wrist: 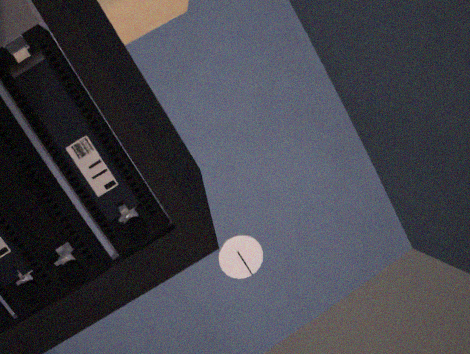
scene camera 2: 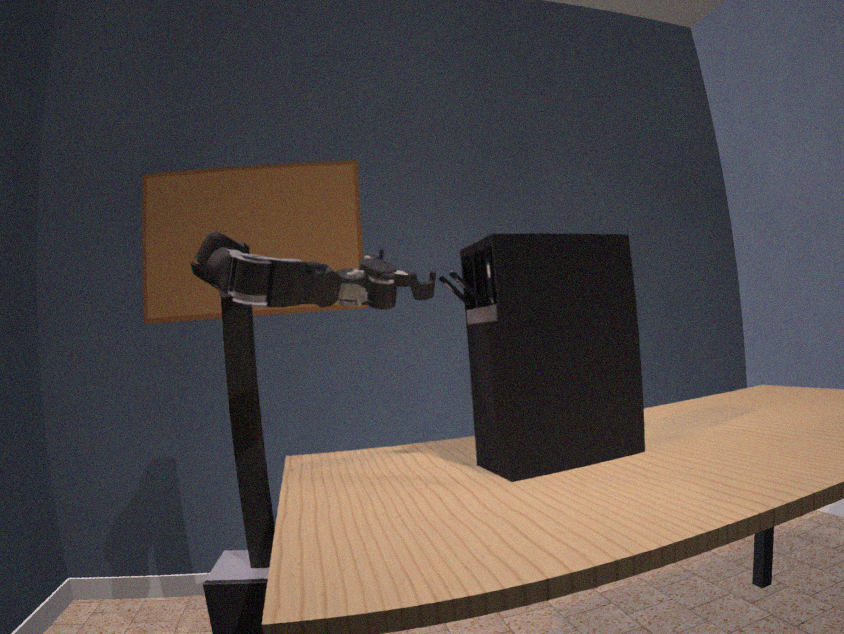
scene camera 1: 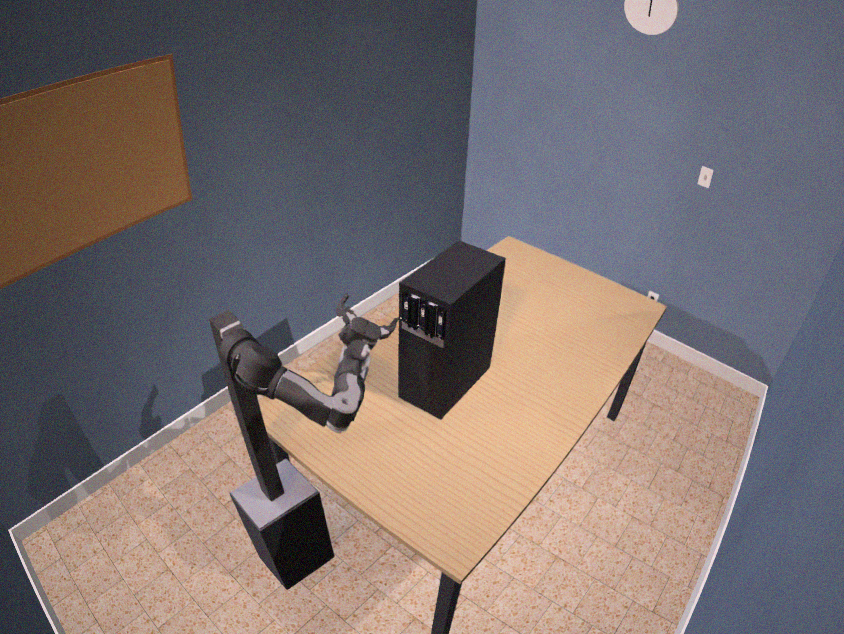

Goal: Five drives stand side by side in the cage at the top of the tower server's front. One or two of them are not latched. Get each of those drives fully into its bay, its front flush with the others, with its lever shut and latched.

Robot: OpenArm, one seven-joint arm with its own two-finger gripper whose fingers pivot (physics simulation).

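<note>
The black tower server [scene camera 1: 470,327] [scene camera 2: 566,354] stands upright on the table. Its top front cage holds five drives side by side. In scene camera 2, two levers [scene camera 2: 453,288] [scene camera 2: 462,281] slant up and outward from the front. They appear to belong to the second drive [scene camera 1: 414,311] and fourth drive [scene camera 1: 432,319] from the left in scene camera 1. The leftmost drive [scene camera 1: 406,306] [wrist: 75,125] shows its white label; its lever looks shut. My gripper [scene camera 1: 371,308] [scene camera 2: 407,263] is open and empty before the cage; one fingertip is close to the lever tips. The fingers do not show in the wrist view.
The wooden table [scene camera 1: 539,388] [scene camera 2: 409,532] extends around the tower. The arm's post [scene camera 1: 252,423] [scene camera 2: 244,423] and its base [scene camera 1: 293,539] stand beside the table's near left edge. A corkboard [scene camera 1: 102,156] [scene camera 2: 252,238] and a round clock [scene camera 1: 650,9] [wrist: 241,257] hang on the walls.
</note>
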